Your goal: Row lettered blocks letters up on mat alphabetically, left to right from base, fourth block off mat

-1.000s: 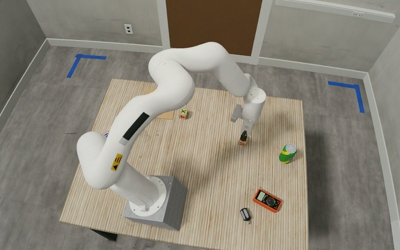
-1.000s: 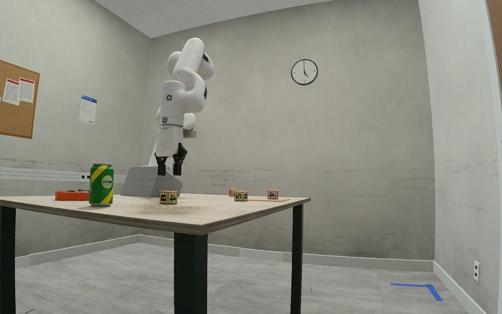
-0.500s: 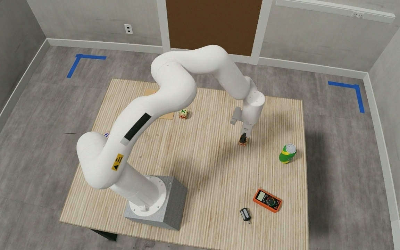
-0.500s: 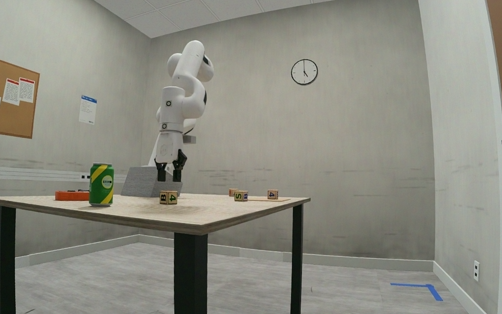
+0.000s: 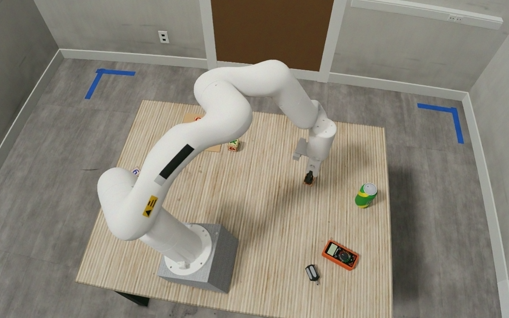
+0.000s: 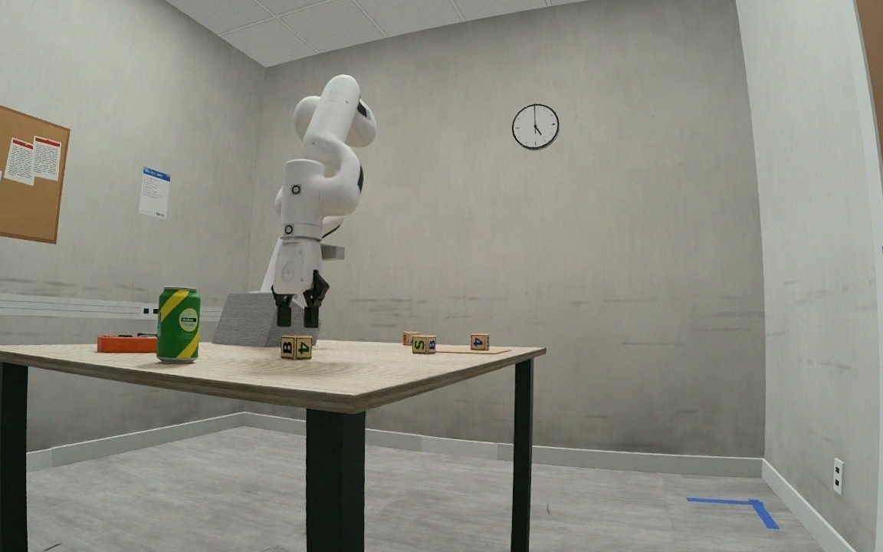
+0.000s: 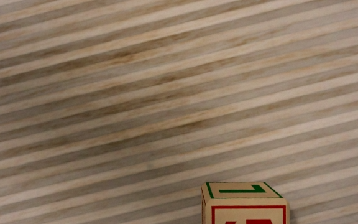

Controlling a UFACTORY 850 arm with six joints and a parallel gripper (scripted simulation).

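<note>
The G block is 5 cm below my hand. From my hand the other things lie so: soda can (22 cm to the right, 10 cm behind, 1 cm below); X block (32 cm to the left, 18 cm ahead, 5 cm below); orange multimeter (33 cm behind, 9 cm to the right, 6 cm below).
</note>
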